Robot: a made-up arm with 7 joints. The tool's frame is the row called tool. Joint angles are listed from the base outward. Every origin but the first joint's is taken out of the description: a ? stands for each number. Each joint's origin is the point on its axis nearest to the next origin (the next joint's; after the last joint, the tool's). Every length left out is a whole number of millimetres.
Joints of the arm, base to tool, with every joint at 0 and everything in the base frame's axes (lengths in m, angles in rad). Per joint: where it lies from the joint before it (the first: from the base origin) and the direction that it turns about. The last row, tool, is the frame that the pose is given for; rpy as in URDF.
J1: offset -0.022 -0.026 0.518 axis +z
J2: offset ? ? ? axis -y
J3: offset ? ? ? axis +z
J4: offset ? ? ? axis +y
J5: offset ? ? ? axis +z
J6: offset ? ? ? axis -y
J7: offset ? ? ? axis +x
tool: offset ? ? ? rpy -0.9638 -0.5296 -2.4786
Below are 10 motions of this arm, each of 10 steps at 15 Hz.
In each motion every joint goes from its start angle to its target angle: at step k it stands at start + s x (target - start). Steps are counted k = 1, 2, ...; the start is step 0. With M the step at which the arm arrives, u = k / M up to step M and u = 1 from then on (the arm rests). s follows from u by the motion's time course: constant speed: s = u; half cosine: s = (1 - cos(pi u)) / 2; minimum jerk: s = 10 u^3 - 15 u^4 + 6 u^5.
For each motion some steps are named. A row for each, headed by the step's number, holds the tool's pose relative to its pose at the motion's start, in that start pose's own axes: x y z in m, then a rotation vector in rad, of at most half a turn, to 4 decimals.
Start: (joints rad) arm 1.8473 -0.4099 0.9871 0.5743 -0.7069 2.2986 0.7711
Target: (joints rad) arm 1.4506 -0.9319 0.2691 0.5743 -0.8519 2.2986 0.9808
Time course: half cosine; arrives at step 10
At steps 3, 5, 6, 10:
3: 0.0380 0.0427 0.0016 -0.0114 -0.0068 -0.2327
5: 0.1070 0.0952 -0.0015 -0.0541 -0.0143 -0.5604
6: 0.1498 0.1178 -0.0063 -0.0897 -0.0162 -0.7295
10: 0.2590 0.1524 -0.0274 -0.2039 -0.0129 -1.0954

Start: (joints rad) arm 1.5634 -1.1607 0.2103 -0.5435 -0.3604 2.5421 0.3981
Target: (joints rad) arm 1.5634 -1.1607 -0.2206 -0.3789 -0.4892 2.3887 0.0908
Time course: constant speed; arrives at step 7
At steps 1, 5, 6, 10:
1: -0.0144 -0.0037 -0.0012 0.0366 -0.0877 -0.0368
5: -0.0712 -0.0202 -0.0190 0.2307 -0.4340 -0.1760
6: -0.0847 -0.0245 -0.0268 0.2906 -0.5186 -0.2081
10: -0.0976 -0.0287 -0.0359 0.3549 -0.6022 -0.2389

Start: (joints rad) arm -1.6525 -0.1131 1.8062 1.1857 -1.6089 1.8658 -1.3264
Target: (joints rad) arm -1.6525 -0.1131 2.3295 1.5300 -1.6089 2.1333 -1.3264
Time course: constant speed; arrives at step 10
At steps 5, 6, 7, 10:
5: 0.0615 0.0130 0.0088 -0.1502 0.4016 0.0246
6: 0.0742 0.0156 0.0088 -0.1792 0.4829 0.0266
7: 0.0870 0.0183 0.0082 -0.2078 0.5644 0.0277
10: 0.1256 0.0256 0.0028 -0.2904 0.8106 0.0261

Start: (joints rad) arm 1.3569 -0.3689 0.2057 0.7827 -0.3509 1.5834 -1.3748
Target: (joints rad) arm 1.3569 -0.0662 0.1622 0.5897 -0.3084 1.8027 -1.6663
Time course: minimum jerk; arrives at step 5
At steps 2, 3, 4, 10:
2: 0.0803 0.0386 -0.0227 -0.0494 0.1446 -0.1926
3: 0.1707 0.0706 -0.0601 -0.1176 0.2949 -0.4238
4: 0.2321 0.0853 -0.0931 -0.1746 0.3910 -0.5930
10: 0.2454 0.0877 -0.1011 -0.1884 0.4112 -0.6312

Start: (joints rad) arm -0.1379 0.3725 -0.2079 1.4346 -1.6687 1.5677 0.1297
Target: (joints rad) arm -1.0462 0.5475 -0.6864 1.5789 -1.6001 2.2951 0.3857
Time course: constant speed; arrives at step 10
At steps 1, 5, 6, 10:
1: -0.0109 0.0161 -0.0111 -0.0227 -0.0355 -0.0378
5: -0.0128 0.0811 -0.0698 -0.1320 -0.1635 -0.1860
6: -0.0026 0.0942 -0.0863 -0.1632 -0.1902 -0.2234
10: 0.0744 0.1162 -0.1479 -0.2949 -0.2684 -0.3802

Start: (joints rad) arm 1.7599 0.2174 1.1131 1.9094 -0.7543 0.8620 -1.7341
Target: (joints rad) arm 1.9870 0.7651 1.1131 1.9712 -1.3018 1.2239 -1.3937
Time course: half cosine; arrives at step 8
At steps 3, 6, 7, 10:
3: 0.1291 -0.0432 -0.0122 -0.1203 -0.0782 -0.2820
6: 0.3086 -0.1903 -0.0060 -0.2849 -0.1472 -0.7837
7: 0.3338 -0.2268 -0.0006 -0.3070 -0.1546 -0.8819
10: 0.3417 -0.2399 0.0015 -0.3137 -0.1569 -0.9161

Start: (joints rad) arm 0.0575 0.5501 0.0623 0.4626 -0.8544 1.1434 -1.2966
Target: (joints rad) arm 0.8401 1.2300 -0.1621 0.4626 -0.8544 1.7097 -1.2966
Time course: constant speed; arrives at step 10
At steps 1, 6, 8, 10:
1: -0.0027 0.0421 -0.0498 -0.1067 0.0628 0.0031
6: -0.0928 0.1613 -0.3510 -0.6642 0.2378 -0.0281
8: -0.1494 0.1560 -0.4803 -0.8834 0.2386 -0.0642
10: -0.2065 0.1193 -0.6051 -1.0895 0.1985 -0.1135

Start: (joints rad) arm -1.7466 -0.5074 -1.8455 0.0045 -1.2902 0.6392 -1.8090
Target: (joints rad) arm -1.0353 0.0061 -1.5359 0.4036 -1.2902 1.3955 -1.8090
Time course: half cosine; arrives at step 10
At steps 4, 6, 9, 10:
4: -0.1412 -0.0372 0.0195 -0.0899 0.2709 0.2083
6: -0.2331 -0.1062 0.0419 -0.2448 0.5199 0.4148
9: -0.2852 -0.1991 0.0707 -0.4792 0.7578 0.6498
10: -0.2872 -0.2067 0.0730 -0.4999 0.7743 0.6686

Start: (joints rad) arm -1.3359 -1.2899 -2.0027 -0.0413 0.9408 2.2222 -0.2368
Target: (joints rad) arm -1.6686 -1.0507 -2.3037 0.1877 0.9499 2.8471 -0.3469
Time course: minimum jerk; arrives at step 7
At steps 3, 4, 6, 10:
3: 0.0705 0.0603 -0.0239 0.2109 0.1123 -0.1947
4: 0.1268 0.0961 -0.0374 0.3884 0.1707 -0.3193
6: 0.2063 0.1331 -0.0480 0.6482 0.2171 -0.4542
10: 0.2119 0.1352 -0.0484 0.6668 0.2190 -0.4620

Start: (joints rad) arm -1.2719 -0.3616 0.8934 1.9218 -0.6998 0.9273 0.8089
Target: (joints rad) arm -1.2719 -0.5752 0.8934 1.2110 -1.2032 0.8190 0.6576
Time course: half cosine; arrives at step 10
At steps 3, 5, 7, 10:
3: 0.0424 -0.0193 -0.0058 0.0830 0.1002 0.0166
5: 0.1030 -0.0349 -0.0140 0.1687 0.2623 0.0378
7: 0.1612 -0.0375 -0.0213 0.2131 0.4414 0.0538
10: 0.1994 -0.0325 -0.0256 0.2181 0.5735 0.0603

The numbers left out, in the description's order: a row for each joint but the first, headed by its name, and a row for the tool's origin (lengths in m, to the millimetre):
J2: -0.021 -0.065 0.000
J3: -0.021 0.000 0.344
J4: 0.038 0.049 0.000
J5: -0.033 0.000 0.287
J6: -0.015 -0.116 0.000
J7: -0.020 0.000 0.137
tool: 0.000 -0.012 -0.003

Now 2 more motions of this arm.
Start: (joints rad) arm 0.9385 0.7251 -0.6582 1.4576 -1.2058 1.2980 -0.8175
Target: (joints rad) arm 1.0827 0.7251 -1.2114 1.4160 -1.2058 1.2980 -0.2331
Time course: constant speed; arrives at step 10
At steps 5, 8, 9, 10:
5: -0.1030 0.0248 -0.0085 -0.2824 -0.1994 0.1740
8: -0.1619 0.0360 -0.0215 -0.4642 -0.3091 0.2518
9: -0.1808 0.0391 -0.0271 -0.5265 -0.3435 0.2730
10: -0.1994 0.0420 -0.0332 -0.5896 -0.3768 0.2918

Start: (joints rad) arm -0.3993 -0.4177 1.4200 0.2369 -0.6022 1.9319 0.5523
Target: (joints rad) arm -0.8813 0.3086 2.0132 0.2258 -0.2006 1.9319 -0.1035
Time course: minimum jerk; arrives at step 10
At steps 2, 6, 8, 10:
2: -0.0064 -0.0220 -0.0051 0.0347 -0.0059 0.0208
6: -0.1107 -0.1944 -0.1372 0.3237 -0.1757 0.1927
8: -0.1669 -0.2228 -0.2271 0.3972 -0.2987 0.2228
10: -0.1796 -0.2251 -0.2495 0.4100 -0.3298 0.2252

